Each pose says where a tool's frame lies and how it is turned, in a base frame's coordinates. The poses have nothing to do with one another.
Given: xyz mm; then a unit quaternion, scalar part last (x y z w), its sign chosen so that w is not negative.
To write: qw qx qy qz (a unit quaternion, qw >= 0); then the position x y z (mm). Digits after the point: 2 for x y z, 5 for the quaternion.
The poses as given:
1: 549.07 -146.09 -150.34 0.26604 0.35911 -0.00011 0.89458
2: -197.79 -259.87 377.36 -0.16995 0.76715 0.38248 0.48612
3: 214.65 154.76 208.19 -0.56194 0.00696 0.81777 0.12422
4: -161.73 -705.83 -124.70 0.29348 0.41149 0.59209 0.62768
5: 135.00 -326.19 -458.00 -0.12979 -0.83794 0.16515 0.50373
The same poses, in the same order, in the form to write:
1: 0.89458 0.26604 0.35911 -0.00011 549.07 -146.09 -150.34
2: 0.48612 -0.16995 0.76715 0.38248 -197.79 -259.87 377.36
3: 0.12422 -0.56194 0.00696 0.81777 214.65 154.76 208.19
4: 0.62768 0.29348 0.41149 0.59209 -161.73 -705.83 -124.70
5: 0.50373 -0.12979 -0.83794 0.16515 135.00 -326.19 -458.00
